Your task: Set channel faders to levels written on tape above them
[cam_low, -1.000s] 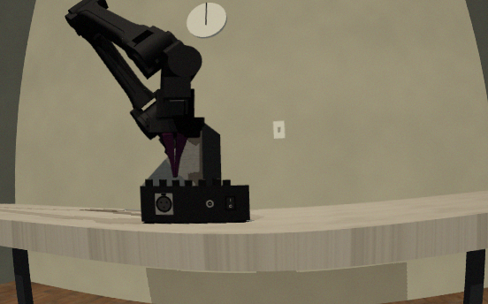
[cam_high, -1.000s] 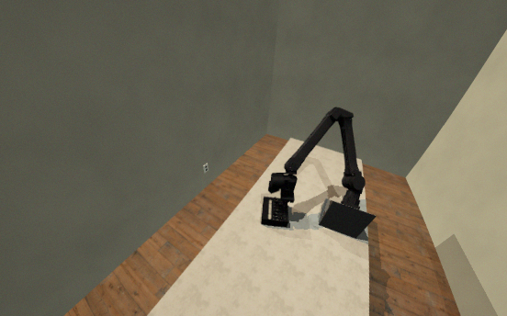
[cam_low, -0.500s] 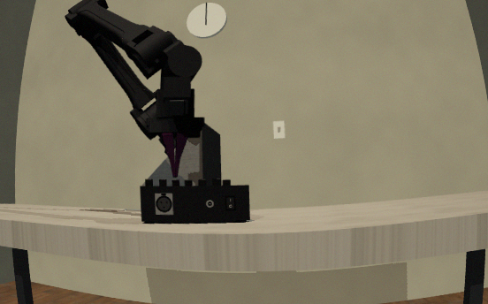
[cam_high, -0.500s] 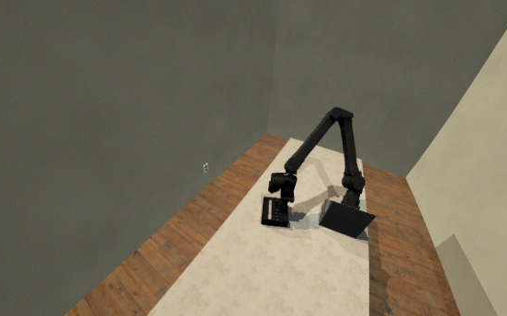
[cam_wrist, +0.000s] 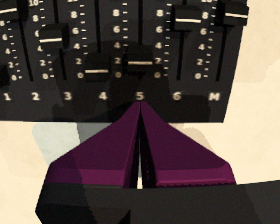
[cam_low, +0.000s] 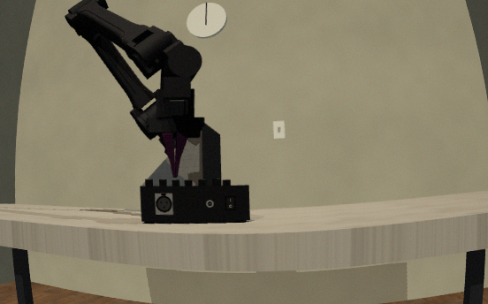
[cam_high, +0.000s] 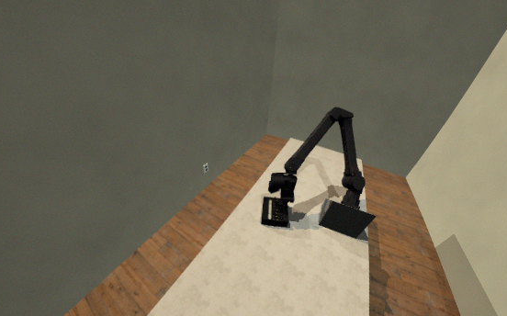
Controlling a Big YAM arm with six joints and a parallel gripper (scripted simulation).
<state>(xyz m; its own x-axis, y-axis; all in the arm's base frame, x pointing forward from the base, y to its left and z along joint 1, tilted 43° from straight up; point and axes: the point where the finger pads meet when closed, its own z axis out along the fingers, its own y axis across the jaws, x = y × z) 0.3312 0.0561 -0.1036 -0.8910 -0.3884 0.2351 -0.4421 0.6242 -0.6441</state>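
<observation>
Right now the channel 5 fader is 2 cm below my hand, 2 cm ahead of it and 1 cm to the left of it. From my hand the other things lie so: channel 6 fader: 5 cm ahead, 2 cm below; channel 4 fader: 3 cm to the left, 2 cm below, 1 cm ahead; fader 3: 6 cm to the left, 2 cm below, 2 cm ahead.
</observation>
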